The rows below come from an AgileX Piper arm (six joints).
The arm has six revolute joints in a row. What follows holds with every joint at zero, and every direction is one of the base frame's.
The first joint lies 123 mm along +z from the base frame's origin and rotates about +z.
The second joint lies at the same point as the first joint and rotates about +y.
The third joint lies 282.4 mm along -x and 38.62 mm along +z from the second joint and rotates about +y.
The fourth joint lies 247.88 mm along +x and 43.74 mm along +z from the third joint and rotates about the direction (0.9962, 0, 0.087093).
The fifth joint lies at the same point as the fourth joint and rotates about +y.
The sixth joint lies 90.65 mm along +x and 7.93 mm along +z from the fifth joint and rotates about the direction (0.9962, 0, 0.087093).
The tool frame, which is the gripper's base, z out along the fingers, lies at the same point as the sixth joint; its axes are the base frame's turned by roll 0, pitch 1.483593 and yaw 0 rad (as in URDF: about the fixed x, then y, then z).
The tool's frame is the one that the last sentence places.
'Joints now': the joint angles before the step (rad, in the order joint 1, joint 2, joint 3, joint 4, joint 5, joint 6). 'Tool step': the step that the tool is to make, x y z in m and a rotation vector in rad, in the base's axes. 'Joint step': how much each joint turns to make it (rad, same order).
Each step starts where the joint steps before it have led.
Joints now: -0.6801 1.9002 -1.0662 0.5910 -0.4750 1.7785
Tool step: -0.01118 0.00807 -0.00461 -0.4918 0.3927 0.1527
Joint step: 0.0000 0.0000 0.1069 -0.1880 -0.2611 -0.4393
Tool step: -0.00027 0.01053 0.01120 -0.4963 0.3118 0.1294
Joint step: -0.0028 -0.0075 0.0516 -0.2013 -0.2178 -0.4141
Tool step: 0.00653 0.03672 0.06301 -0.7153 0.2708 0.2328
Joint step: -0.0009 -0.1442 0.0021 -0.4320 -0.1011 -0.4386
